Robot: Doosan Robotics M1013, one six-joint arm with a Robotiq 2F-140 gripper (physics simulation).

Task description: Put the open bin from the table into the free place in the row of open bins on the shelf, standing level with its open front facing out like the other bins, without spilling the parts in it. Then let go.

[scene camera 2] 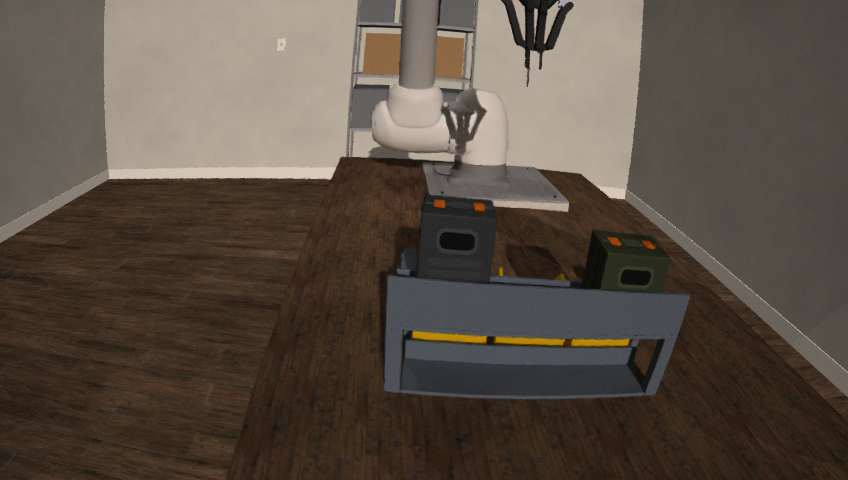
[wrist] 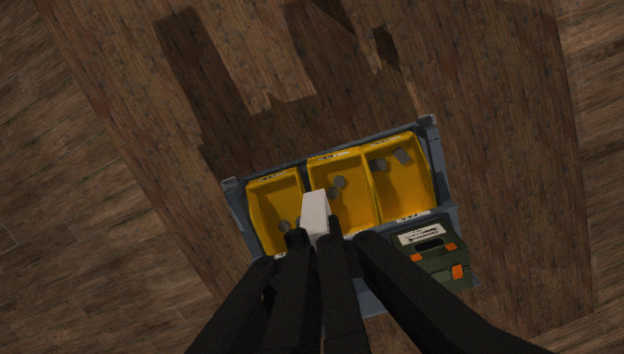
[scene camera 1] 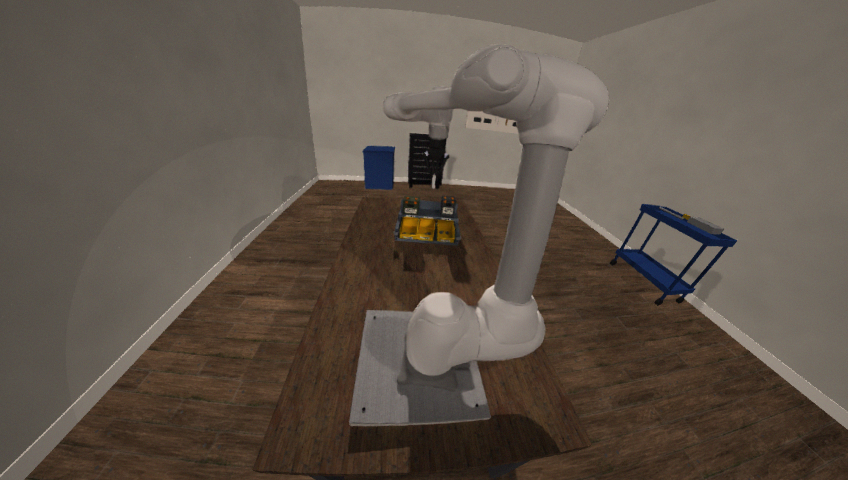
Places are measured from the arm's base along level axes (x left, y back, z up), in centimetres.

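Where they show: gripper, between the fingertips: point(scene camera 2: 531, 88) point(wrist: 318, 207) point(scene camera 1: 433, 187); arm's base, origin of its link: point(scene camera 2: 479, 177) point(scene camera 1: 429, 360).
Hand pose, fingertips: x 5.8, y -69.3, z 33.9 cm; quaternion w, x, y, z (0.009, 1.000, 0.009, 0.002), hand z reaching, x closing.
Observation:
Things, the pixels of their top centre, and the offset from my fingertips. Level surfaces: height alone.
- green case, centre of its top: point(scene camera 2: 631, 242) point(wrist: 440, 277) point(scene camera 1: 411, 198) dz -16.2, dx +13.2, dy -23.1 cm
- dark grey case, centre of its top: point(scene camera 2: 459, 204) point(scene camera 1: 448, 198) dz -13.7, dx -9.9, dy -24.0 cm
- wooden table, height of its surface: dz -36.0 cm
Three yellow open bins stand side by side in the shelf point(scene camera 1: 428, 242) point(scene camera 2: 535, 309) point(wrist: 440, 160): the left one point(scene camera 1: 408, 228) point(scene camera 2: 599, 342) point(wrist: 407, 187), the middle one point(scene camera 1: 426, 228) point(scene camera 2: 529, 341) point(wrist: 355, 202) and the right one point(scene camera 1: 445, 230) point(scene camera 2: 449, 337) point(wrist: 272, 202), as named from scene camera 1. They look level, with labelled fronts toward the robot base. Grey parts lie in each. A narrow gap separates the middle and right bins. My gripper point(scene camera 1: 434, 181) point(scene camera 2: 534, 74) point(wrist: 318, 207) is shut and empty, high above the shelf. No bin shows on the table.
A green case point(scene camera 1: 410, 205) point(scene camera 2: 630, 261) point(wrist: 435, 260) and a dark grey case point(scene camera 1: 448, 205) point(scene camera 2: 457, 240) stand on the shelf behind the bins. The shelf stands on the wooden table point(scene camera 1: 333, 333) point(scene camera 2: 333, 386) point(wrist: 500, 100). A blue cart point(scene camera 1: 654, 274) is at the right.

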